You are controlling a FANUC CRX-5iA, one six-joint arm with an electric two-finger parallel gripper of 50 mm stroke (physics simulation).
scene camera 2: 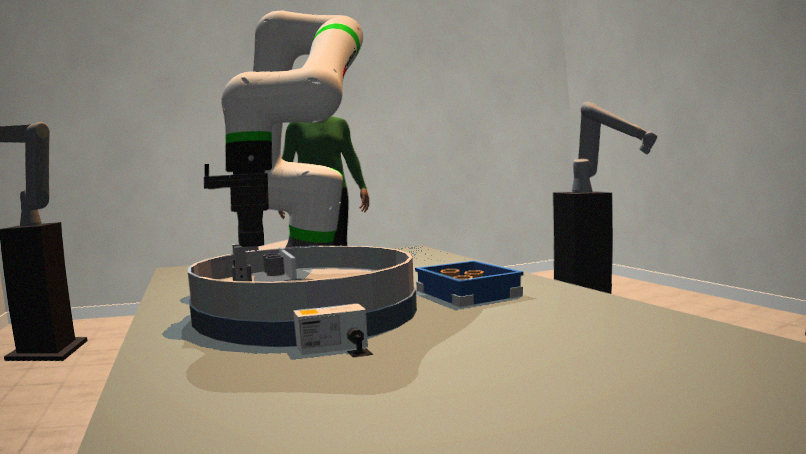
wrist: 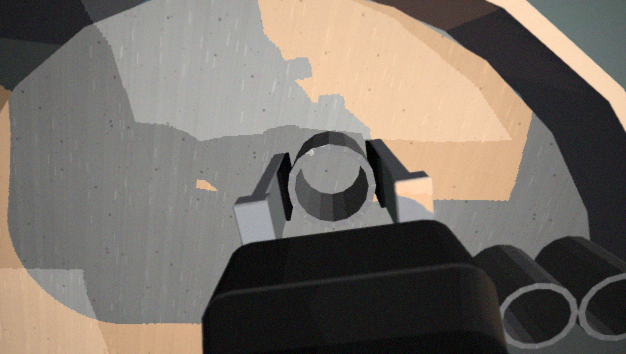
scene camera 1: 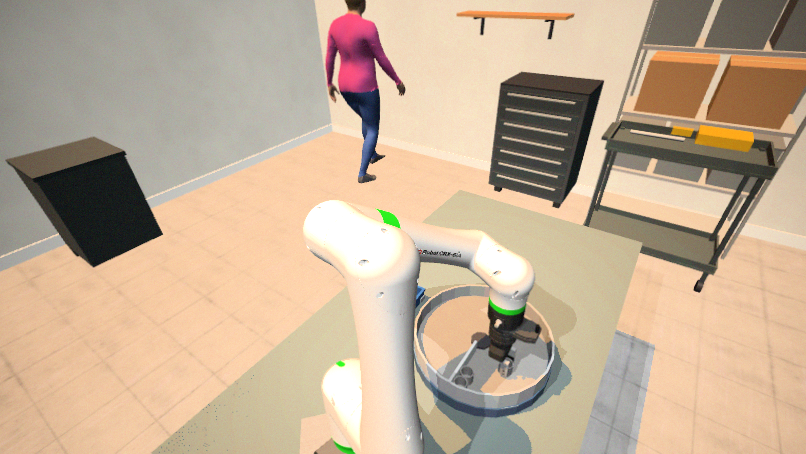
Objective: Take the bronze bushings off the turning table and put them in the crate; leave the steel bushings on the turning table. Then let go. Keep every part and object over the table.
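Places are measured from the arm's base along level axes (x left, y up, z ahead), in centimetres.
Pixels of known places: gripper, fingertip midpoint: (scene camera 2: 240, 279) (wrist: 329, 167) (scene camera 1: 506, 368).
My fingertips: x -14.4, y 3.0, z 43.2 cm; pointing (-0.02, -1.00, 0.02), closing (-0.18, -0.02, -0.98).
Note:
Ahead of a thing's pixels: the offset from my fingertips to its middle. "spot": to the spot under its first point.
My gripper (scene camera 1: 505, 366) (scene camera 2: 241, 270) (wrist: 329, 167) is shut on an upright grey steel bushing {dz -0.1, dx +0.3, dy +0.7 cm} (wrist: 331, 209), inside the walled rim of the turning table (scene camera 1: 490, 401) (scene camera 2: 304, 296) (wrist: 550, 90). I cannot tell whether the bushing touches the deck. Two more steel bushings stand side by side on the deck, one {dz -10.3, dx +6.5, dy +0.7 cm} (scene camera 1: 467, 373) (wrist: 515, 265) beside the other {dz -14.1, dx +5.8, dy +0.7 cm} (scene camera 1: 461, 382) (wrist: 575, 255). The blue crate {dz -1.9, dx +45.5, dy -4.0 cm} (scene camera 1: 420, 296) (scene camera 2: 445, 284) stands beside the turning table, mostly hidden by the arm in scene camera 1. It holds bronze bushings {dz -6.2, dx +42.9, dy -4.1 cm} (scene camera 2: 449, 271) {dz -2.1, dx +46.9, dy -4.1 cm} (scene camera 2: 473, 272) {dz +2.4, dx +43.2, dy -4.1 cm} (scene camera 2: 463, 277).
A pale bar {spot: dz -8.4, dx +9.0, dy +3.3 cm} (scene camera 1: 464, 360) (scene camera 2: 288, 263) stands across part of the deck, near the two steel bushings, and reaches toward a dark hub {dz +3.6, dx +11.5, dy -0.8 cm} (scene camera 1: 480, 340). A white box {spot: dz +27.8, dx +20.1, dy -2.1 cm} (scene camera 2: 360, 319) with a black knob {spot: dz +29.7, dx +19.1, dy -4.1 cm} (scene camera 2: 355, 336) is at the turning table's outer side. A person (scene camera 1: 354, 53) walks beyond the table.

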